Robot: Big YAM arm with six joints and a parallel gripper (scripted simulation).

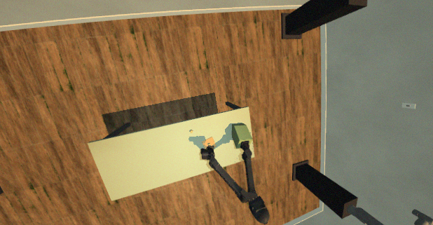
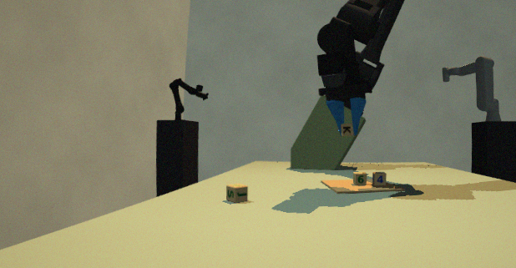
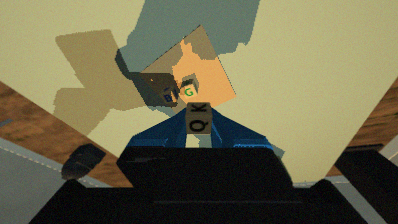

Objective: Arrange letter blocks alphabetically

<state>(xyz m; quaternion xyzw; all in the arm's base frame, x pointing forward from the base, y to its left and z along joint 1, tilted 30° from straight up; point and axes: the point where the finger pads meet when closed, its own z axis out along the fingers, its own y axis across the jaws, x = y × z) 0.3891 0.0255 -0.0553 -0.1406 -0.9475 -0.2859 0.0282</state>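
Now: hand 10 mm past the orange mat, 30 mm to the right of it and 110 mm above it. From my hand the other things lie so: block 10 mm behind, 70 mm to the left, 100 mm below.
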